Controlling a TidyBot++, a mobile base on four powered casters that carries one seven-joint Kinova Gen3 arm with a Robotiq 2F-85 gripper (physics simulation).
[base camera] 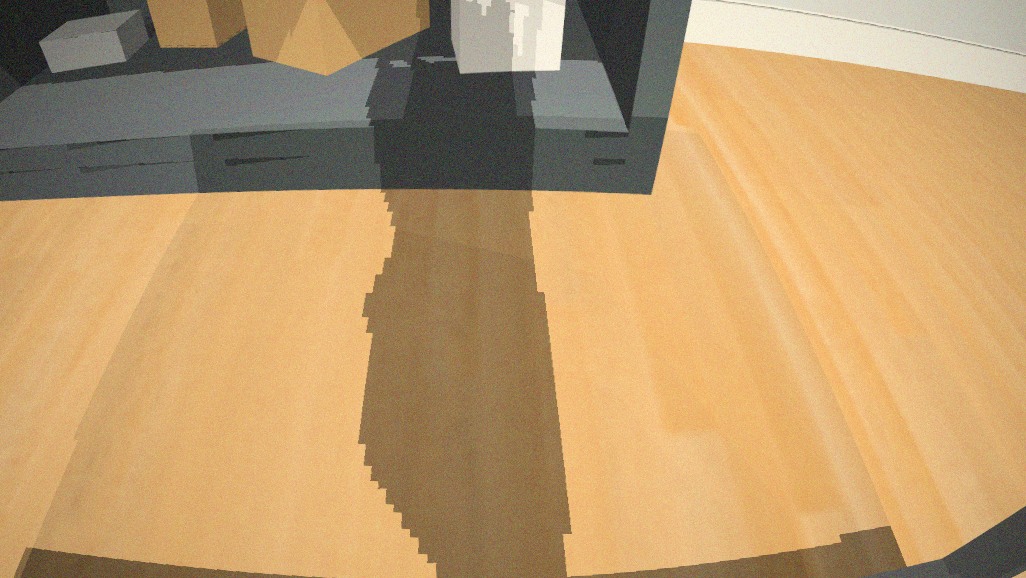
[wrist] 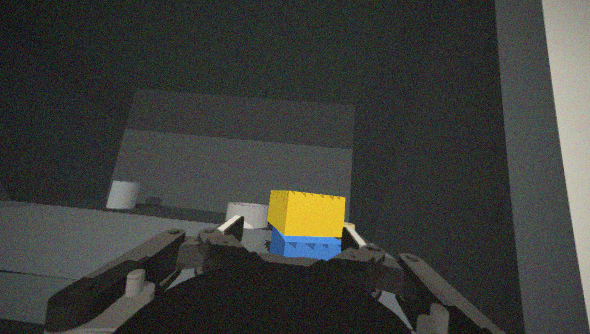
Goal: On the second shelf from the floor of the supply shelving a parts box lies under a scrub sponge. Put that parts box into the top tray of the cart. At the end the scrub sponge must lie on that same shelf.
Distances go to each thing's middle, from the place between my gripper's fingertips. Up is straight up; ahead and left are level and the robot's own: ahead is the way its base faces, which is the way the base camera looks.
My hand is 80 mm short of the yellow scrub sponge (wrist: 292, 213), 10 mm to the left of it and 10 mm below it.
